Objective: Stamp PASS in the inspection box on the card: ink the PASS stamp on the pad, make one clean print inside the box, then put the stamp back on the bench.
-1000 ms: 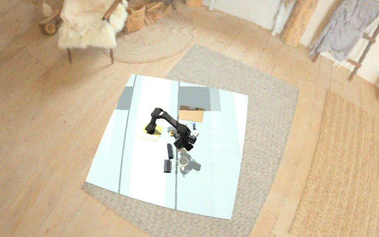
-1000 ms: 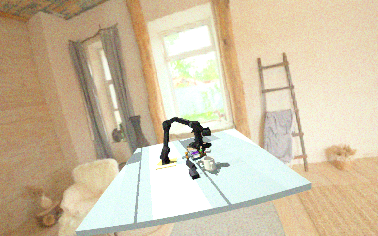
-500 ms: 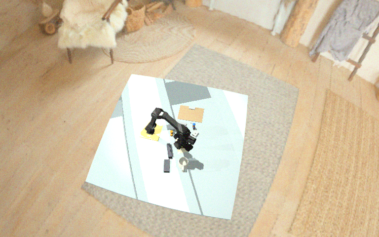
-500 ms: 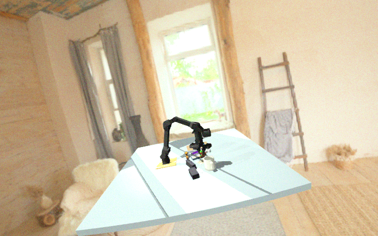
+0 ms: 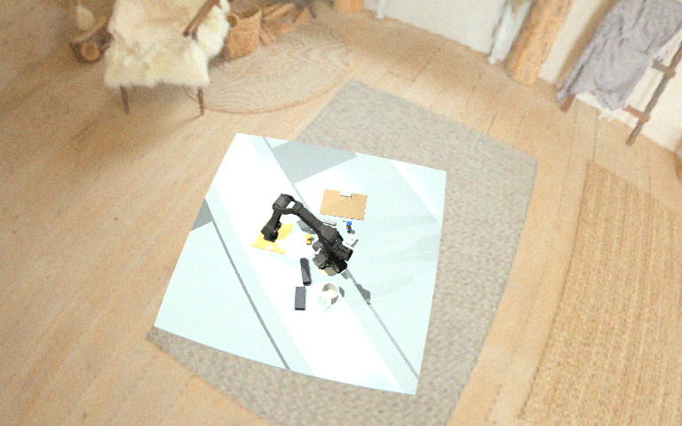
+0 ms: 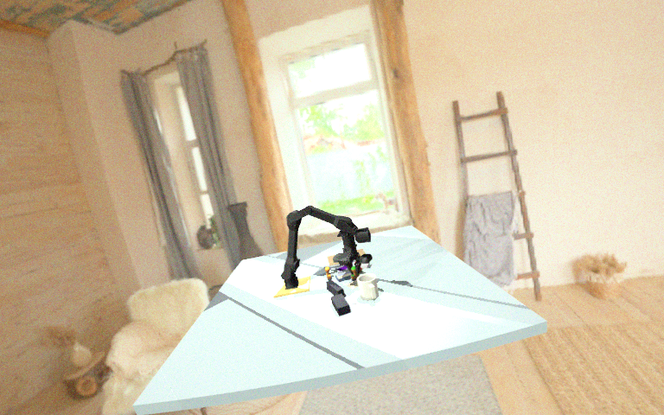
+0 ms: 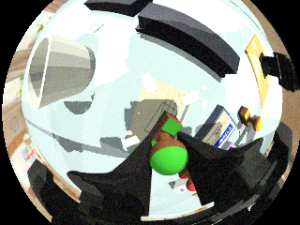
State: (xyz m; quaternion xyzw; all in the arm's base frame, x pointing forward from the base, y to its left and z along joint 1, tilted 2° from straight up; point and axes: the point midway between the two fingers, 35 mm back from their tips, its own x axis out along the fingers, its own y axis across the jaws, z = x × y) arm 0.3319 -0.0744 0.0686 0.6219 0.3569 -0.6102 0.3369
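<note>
Right now the cream card is 50 mm below my gripper tip. Also, from my gripper tip: green-knobbed stamp right at my gripper tip; then white mug 160 mm to the right, 50 mm ahead, 10 mm below; then red-knobbed stamp 110 mm to the left, 20 mm below, 20 mm ahead.
</note>
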